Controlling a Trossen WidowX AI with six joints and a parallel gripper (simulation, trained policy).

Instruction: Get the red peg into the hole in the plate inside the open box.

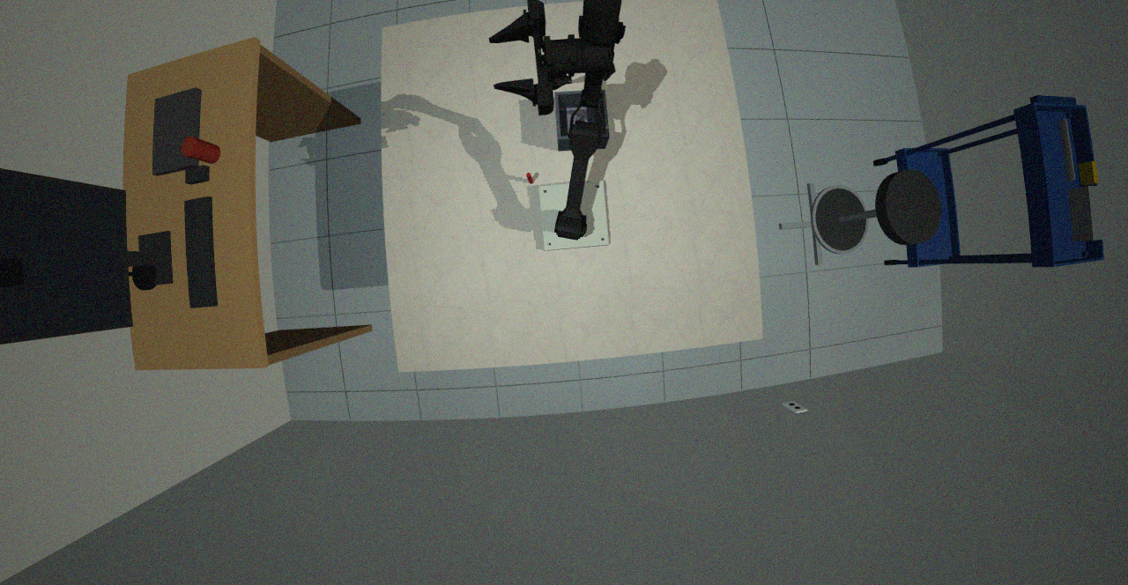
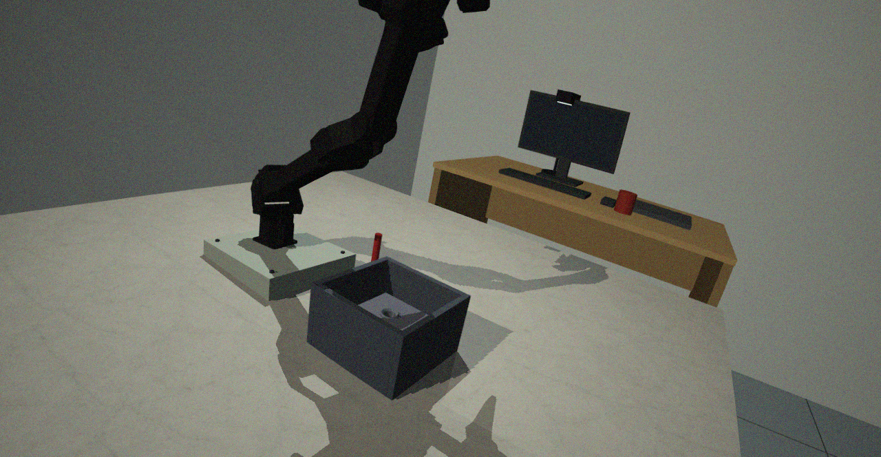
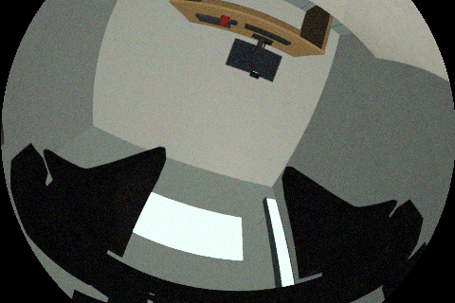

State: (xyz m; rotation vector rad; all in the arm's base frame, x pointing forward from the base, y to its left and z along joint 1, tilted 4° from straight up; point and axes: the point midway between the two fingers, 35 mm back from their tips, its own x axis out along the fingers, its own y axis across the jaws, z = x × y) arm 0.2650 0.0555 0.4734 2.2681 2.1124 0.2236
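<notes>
My gripper tip is 470 mm above the red peg and 70 mm past it. Round my gripper tip: grey plate: 470 mm below, 200 mm to the right, 90 mm ahead; then dark grey box: 490 mm below, 200 mm to the right, 90 mm ahead.
</notes>
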